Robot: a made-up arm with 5 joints. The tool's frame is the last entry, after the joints.
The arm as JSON. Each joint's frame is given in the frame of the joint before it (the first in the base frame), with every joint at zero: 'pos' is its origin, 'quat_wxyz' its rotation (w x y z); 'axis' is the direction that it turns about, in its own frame. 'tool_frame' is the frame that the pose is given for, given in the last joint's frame.
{
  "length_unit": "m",
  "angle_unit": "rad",
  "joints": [
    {
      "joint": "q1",
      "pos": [
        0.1,
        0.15,
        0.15
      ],
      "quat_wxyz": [
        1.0,
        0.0,
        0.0,
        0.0
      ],
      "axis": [
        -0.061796,
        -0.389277,
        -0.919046
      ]
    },
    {
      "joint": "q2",
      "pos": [
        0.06,
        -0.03,
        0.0
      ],
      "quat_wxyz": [
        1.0,
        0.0,
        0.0,
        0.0
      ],
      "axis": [
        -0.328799,
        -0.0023,
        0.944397
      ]
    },
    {
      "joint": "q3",
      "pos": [
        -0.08,
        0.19,
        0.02
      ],
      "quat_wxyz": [
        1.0,
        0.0,
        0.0,
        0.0
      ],
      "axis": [
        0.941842,
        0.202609,
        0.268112
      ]
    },
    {
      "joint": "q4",
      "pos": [
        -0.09,
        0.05,
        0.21
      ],
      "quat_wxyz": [
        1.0,
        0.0,
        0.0,
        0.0
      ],
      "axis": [
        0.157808,
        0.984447,
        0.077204
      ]
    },
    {
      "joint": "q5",
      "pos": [
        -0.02,
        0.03,
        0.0
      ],
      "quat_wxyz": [
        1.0,
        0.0,
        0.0,
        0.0
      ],
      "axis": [
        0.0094,
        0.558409,
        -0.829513
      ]
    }
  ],
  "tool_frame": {
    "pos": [
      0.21,
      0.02,
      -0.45
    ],
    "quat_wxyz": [
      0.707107,
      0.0,
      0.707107,
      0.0
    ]
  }
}
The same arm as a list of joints. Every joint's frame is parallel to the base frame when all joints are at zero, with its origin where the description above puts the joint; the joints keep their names.
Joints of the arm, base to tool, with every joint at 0 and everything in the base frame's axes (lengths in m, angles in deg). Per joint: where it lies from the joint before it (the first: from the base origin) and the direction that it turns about. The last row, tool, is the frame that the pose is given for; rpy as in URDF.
q1: xyz 0.1000 0.1500 0.1500 axis -0.061802 -0.389313 -0.91903
q2: xyz 0.0600 -0.0300 0.0000 axis -0.328799 -0.0023 0.944397
q3: xyz -0.0800 0.1900 0.0200 axis 0.941842 0.202609 0.268112
q4: xyz -0.0900 0.0500 0.2100 axis 0.157808 0.984447 0.077204
q5: xyz -0.0200 0.0300 0.0000 axis 0.0094 0.558409 -0.829513
tool: xyz 0.2100 0.0200 -0.4500 rpy 0.00 90.00 0.00

